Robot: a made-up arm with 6 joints.
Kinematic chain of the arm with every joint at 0, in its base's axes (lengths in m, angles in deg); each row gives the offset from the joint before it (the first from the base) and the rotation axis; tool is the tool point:
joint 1: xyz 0 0 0.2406 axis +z
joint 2: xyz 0 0.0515 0 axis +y
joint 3: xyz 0 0 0.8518 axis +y
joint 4: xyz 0 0 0.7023 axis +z
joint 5: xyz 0 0 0 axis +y
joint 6: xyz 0 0 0.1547 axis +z
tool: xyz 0 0 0
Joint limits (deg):
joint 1: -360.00..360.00
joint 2: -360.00..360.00
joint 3: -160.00..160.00
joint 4: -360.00..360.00
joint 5: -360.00..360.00
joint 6: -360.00..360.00
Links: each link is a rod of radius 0.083 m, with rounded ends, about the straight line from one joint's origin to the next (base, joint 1, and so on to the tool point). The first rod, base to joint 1, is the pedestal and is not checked.
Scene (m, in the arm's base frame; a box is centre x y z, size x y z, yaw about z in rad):
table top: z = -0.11
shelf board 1: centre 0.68 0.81 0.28 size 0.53 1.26 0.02 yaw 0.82
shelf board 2: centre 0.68 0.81 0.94 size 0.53 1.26 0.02 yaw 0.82
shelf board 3: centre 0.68 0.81 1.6 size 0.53 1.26 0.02 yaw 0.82
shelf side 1: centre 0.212 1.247 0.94 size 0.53 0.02 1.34 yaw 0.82
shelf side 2: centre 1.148 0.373 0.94 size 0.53 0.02 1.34 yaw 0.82
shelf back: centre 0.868 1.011 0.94 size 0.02 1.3 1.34 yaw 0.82
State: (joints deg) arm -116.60 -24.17 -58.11 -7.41 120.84 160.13
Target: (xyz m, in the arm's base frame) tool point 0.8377 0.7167 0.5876
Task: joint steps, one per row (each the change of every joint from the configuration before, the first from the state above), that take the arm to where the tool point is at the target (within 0.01 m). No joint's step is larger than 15 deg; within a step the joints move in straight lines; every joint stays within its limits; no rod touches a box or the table.
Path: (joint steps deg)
1: -3.87 9.56 -13.77 -0.51 -2.15 5.81
2: -3.86 9.56 -13.77 -0.51 -2.16 5.81
3: -3.87 9.56 -13.77 -0.52 -2.15 5.81
4: -3.86 9.56 -13.77 -0.51 -2.15 5.81
5: -2.97 -10.38 -7.18 0.82 9.75 -7.75
6: -2.97 -10.39 -7.19 0.81 9.75 -7.74
7: -2.96 -10.38 -7.18 0.82 9.75 -7.75
8: 0.88 -5.98 11.47 0.24 -3.29 0.00
9: 0.88 -5.98 11.48 0.25 -3.30 0.00
10: 0.88 -5.98 11.47 0.25 -3.30 0.00
11: 0.88 -5.98 11.47 0.25 -3.30 0.00

